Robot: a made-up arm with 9 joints. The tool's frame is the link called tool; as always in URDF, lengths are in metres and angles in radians. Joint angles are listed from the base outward.
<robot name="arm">
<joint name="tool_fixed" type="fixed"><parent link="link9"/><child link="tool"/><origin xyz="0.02 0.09 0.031" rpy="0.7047 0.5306 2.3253"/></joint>
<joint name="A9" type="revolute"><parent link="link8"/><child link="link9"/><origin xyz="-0.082 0.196 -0.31"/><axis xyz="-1 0 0"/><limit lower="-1.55" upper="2.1"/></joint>
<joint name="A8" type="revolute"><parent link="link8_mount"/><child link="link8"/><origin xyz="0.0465 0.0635 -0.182"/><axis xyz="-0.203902 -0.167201 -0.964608"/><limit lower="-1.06" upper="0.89"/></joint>
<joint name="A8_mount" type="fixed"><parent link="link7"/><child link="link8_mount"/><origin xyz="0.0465 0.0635 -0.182"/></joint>
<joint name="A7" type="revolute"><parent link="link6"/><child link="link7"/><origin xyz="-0.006 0.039 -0.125"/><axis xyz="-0.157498 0.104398 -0.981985"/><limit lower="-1.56" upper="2"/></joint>
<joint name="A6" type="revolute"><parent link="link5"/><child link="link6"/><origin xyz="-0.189 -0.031 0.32"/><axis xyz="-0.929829 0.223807 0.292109"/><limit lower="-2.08" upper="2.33"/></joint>
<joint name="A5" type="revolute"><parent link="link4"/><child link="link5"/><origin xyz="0.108 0.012 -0.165"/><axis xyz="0 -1 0"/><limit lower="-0.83" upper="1.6"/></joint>
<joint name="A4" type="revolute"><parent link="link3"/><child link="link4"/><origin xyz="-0.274 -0.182 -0.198"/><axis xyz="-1 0 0"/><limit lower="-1.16" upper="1.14"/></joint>
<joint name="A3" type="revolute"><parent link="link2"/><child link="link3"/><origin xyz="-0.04 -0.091 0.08"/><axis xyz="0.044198 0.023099 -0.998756"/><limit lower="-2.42" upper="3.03"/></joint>
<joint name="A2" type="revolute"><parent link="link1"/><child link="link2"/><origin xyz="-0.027 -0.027 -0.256"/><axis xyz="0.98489 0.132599 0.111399"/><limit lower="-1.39" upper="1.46"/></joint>
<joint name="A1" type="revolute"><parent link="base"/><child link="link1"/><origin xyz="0.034 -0.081 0.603"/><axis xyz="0 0 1"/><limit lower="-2.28" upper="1.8"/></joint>
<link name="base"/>
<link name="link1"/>
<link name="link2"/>
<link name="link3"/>
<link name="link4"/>
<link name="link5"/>
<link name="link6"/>
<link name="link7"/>
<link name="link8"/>
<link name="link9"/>
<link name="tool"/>
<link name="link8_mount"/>
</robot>
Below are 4 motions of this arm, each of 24 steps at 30 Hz.
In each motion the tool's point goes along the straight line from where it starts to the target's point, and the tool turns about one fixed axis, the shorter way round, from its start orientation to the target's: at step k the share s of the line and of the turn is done. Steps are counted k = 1, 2, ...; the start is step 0. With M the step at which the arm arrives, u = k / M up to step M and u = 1 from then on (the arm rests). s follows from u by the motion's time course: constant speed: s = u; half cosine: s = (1 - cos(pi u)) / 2; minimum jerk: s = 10 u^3 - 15 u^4 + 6 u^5.
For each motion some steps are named. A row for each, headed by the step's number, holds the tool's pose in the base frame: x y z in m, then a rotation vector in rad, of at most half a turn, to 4 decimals.
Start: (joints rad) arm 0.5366 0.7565 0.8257 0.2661 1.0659 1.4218 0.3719 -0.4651 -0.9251
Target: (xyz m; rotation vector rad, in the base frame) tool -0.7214 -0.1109 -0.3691 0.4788 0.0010 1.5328
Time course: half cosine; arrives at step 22
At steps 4, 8, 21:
4: -0.6611 -0.6815 -0.3148 -0.0679 1.1203 1.8107
8: -0.6750 -0.5495 -0.3274 0.0718 0.8565 1.7799
21: -0.7211 -0.1141 -0.3688 0.4762 0.0070 1.5353

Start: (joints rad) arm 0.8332 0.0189 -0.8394 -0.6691 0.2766 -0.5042 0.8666 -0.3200 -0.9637
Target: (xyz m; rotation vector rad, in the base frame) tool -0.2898 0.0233 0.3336 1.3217 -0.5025 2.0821
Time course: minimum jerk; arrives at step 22
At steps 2, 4, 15, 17, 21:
2: -0.3317 -0.2864 0.2537 -1.8800 0.2396 -2.3380
4: -0.3301 -0.2745 0.2568 -1.8878 0.2558 -2.3677
15: -0.2977 -0.0353 0.3185 1.4524 -0.4683 2.1779
17: -0.2932 -0.0020 0.3271 1.3777 -0.4883 2.1238
21: -0.2898 0.0230 0.3335 1.3223 -0.5024 2.0826

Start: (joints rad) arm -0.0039 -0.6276 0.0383 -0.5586 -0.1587 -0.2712 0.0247 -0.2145 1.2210
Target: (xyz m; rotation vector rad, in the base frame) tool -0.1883 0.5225 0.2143 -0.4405 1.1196 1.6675
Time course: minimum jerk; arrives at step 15
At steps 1, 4, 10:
1: -0.3046 0.1939 -0.2126 -0.7851 1.8792 1.3257
4: -0.2907 0.2332 -0.1615 -0.7449 1.7916 1.3786
10: -0.2128 0.4533 0.1245 -0.5143 1.2836 1.6141

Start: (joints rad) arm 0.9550 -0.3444 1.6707 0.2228 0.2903 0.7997 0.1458 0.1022 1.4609
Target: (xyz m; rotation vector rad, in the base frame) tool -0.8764 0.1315 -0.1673 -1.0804 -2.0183 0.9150
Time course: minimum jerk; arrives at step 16
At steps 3, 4, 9, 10, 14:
3: -0.3847 -0.5994 -0.5415 -0.1338 2.6769 -0.7996
4: -0.4130 -0.5573 -0.5200 -0.0545 2.7299 -0.8371
9: -0.6779 -0.1636 -0.3184 -0.6971 -2.6011 0.9955
10: -0.7341 -0.0800 -0.2756 -0.8203 -2.4404 0.9779
14: -0.8681 0.1192 -0.1736 -1.0671 -2.0434 0.9193

